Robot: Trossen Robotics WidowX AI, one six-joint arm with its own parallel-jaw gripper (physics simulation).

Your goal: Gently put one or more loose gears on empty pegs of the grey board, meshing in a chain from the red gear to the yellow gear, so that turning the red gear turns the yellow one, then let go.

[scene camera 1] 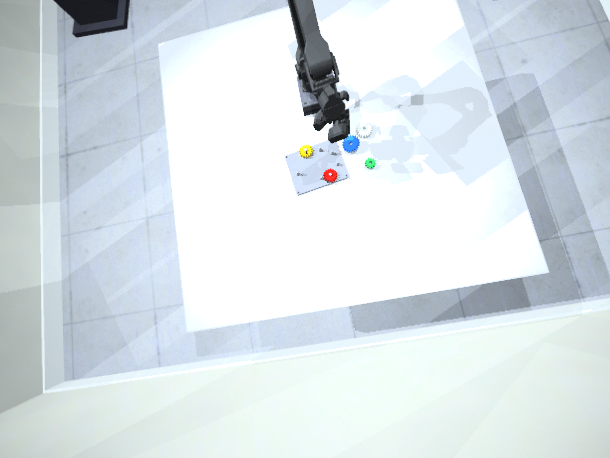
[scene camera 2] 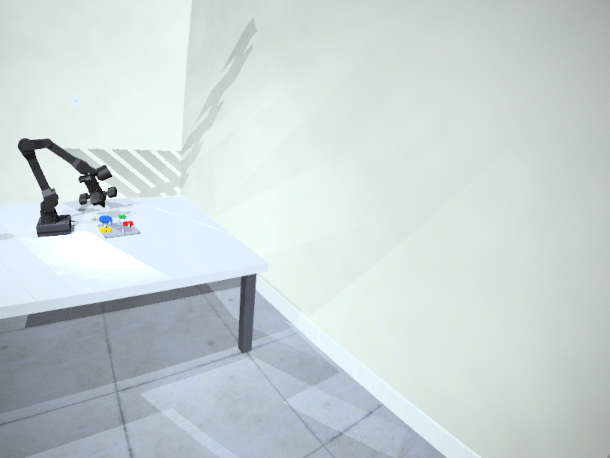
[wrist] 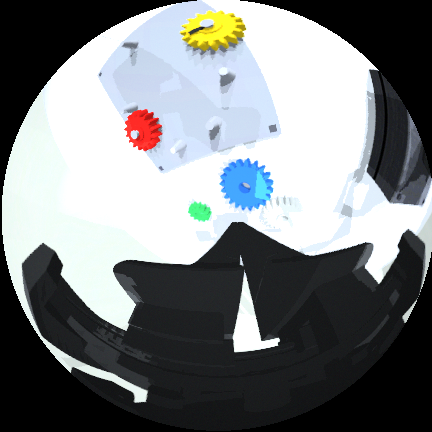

gripper: shut, holds nothing
a blue gear (wrist: pixel 258 192): on the table
